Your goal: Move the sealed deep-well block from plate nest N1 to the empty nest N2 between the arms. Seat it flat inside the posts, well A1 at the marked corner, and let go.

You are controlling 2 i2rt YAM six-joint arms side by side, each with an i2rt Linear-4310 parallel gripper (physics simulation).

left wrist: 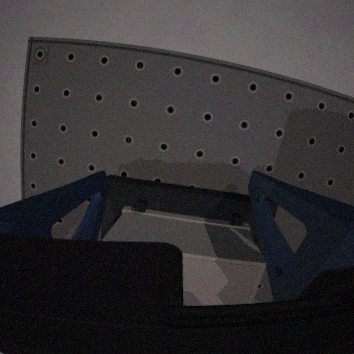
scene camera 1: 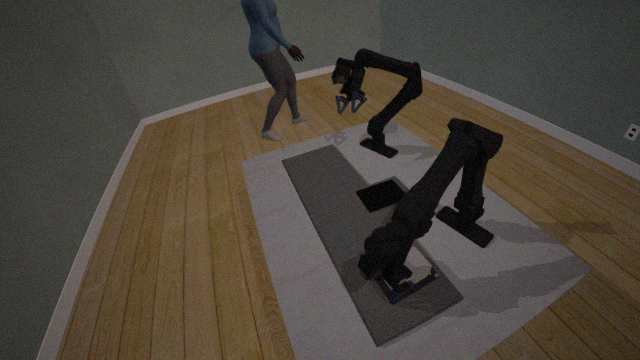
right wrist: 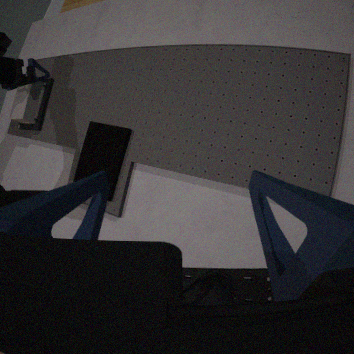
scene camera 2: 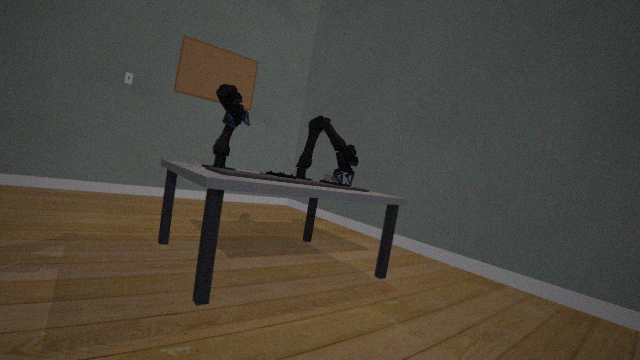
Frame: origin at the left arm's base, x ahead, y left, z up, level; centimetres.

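Seen in the pictures: left gripper, fingertip midpoint: (left wrist: pixel 178 178) (scene camera 1: pixel 380 290) (right wrist: pixel 38 77) (scene camera 2: pixel 346 184); right gripper, fingertip midpoint: (scene camera 1: pixel 346 113) (right wrist: pixel 178 178) (scene camera 2: pixel 242 126); left arm's base, link origin: (scene camera 1: pixel 463 226); right arm's base, link origin: (scene camera 1: pixel 378 148) (right wrist: pixel 217 286).
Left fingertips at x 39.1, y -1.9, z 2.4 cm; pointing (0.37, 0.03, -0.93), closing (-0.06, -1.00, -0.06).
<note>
Offsets run from my left fingertips to a thing's top centre. Level surfaces: height alone.
The pale sealed block {dx -8.8, dy +0.8, dz +4.3 cm} (scene camera 1: pixel 421 261) (left wrist: pixel 182 230) sits in plate nest N1 {dx -8.8, dy +0.7, dz +1.1 cm} (scene camera 1: pixel 422 287) (left wrist: pixel 175 194) (right wrist: pixel 46 102), whose dark wall shows behind it in the left wrist view. My left gripper (scene camera 1: pixel 403 291) (scene camera 2: pixel 344 183) (left wrist: pixel 178 178) is low over N1, open, with one blue finger at each side of the block; contact cannot be told. Its palm hides part of the block, and marking A1 cannot be made out. The black nest N2 {dx -28.4, dy -28.2, dz +1.1 cm} (scene camera 1: pixel 380 196) (right wrist: pixel 105 150) lies between the arms. My right gripper (scene camera 1: pixel 348 111) (scene camera 2: pixel 239 124) (right wrist: pixel 178 178) is open and empty, high at the far end.
A grey perforated board {dz -1.1 cm} (scene camera 1: pixel 325 200) (left wrist: pixel 150 120) (right wrist: pixel 225 110) lies on the pale table (scene camera 1: pixel 270 240) (scene camera 2: pixel 300 189) under N1, with N2 partly over its edge. My left arm crosses above the board in scene camera 1. A person (scene camera 1: pixel 275 55) stands beyond the table.
</note>
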